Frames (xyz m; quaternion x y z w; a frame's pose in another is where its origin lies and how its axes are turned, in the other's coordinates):
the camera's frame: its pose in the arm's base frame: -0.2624 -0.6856 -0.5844 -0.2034 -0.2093 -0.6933 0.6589
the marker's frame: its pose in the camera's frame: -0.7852 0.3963 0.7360 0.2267 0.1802 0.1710 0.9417
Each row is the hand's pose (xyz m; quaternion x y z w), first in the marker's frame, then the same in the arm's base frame.
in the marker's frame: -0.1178 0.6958 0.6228 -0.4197 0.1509 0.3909 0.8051
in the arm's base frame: 0.4906 0.8501 0.3355 -0.3062 0.1664 -0.1818 0.9195
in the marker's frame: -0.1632 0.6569 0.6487 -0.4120 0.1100 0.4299 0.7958
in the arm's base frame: 0.4313 0.8771 0.3351 -0.3297 0.1287 -0.1451 0.9239
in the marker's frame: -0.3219 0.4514 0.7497 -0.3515 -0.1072 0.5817 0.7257
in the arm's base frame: 0.1608 0.9427 0.3234 -0.4287 -0.0751 0.0189 0.9001
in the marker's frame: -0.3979 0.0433 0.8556 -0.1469 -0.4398 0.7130 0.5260
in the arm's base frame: -0.2547 0.8471 0.2807 -0.4722 -0.4232 0.2581 0.7289
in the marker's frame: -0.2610 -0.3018 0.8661 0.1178 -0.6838 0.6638 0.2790
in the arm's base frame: -0.5038 0.5766 0.2287 -0.3853 -0.7123 0.3901 0.4382
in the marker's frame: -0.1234 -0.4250 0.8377 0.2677 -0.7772 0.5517 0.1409
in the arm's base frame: -0.5486 0.3967 0.2056 -0.2953 -0.8355 0.3967 0.2394
